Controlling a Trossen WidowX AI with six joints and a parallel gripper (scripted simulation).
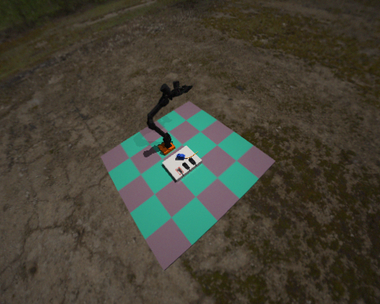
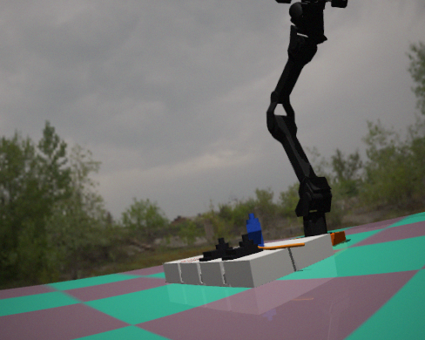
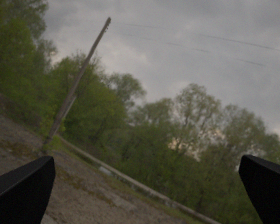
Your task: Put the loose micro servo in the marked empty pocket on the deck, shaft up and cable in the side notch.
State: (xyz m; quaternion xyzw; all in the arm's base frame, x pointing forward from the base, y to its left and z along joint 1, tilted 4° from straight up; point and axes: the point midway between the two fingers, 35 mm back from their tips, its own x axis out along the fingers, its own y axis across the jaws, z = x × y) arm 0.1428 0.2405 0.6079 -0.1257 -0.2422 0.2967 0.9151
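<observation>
My gripper tip is now 63 cm above the white deck, 30 cm to the left of it and 9 cm short of it.
</observation>
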